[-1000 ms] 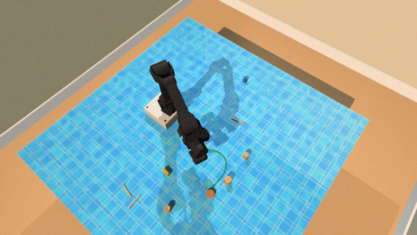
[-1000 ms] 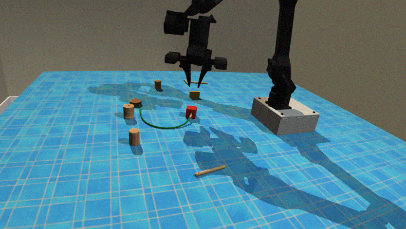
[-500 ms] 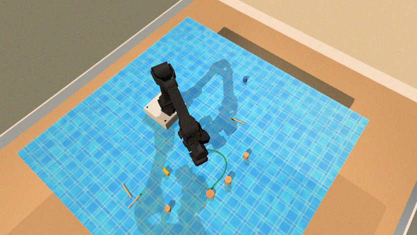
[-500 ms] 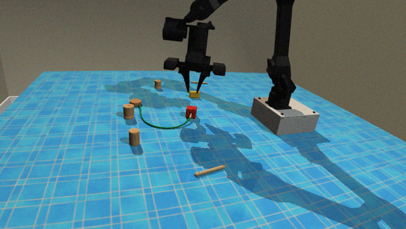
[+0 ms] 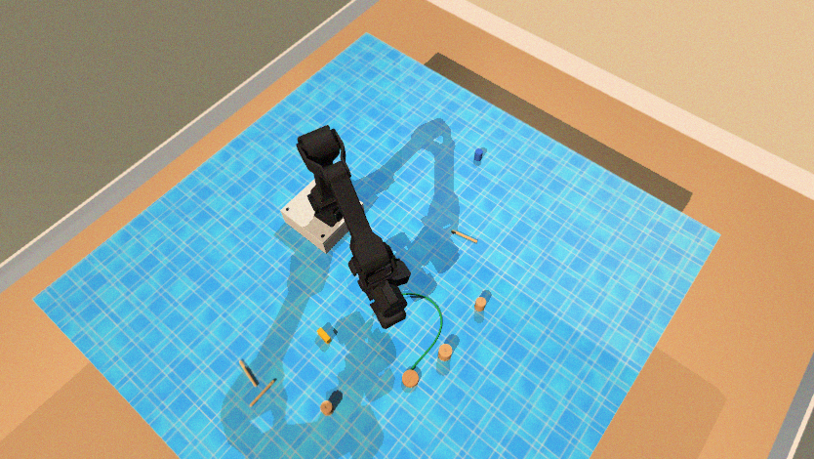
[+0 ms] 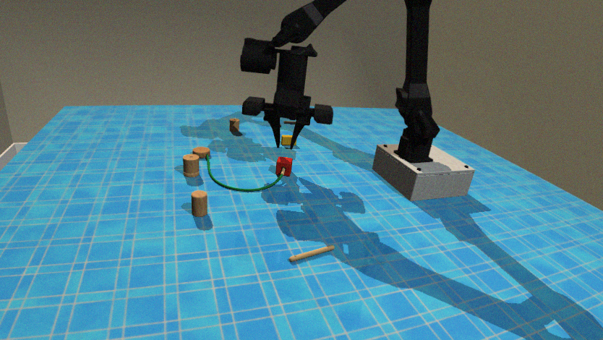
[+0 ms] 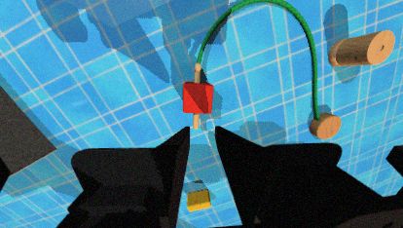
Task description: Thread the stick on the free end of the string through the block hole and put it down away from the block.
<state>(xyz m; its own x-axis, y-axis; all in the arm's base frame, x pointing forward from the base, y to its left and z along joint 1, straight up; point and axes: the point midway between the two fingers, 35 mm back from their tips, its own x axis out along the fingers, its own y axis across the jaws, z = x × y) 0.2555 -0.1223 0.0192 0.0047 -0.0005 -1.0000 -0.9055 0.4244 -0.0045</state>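
Now: gripper tip 30 mm to the right of the small red block, 30 mm above it and 10 mm short of it. Also, from my gripper tip: round wooden button (170 mm ahead, 100 mm to the right, 40 mm below); then yellow block (140 mm to the right, 70 mm behind, 40 mm below); then small wooden cylinder (200 mm ahead, 30 mm below).
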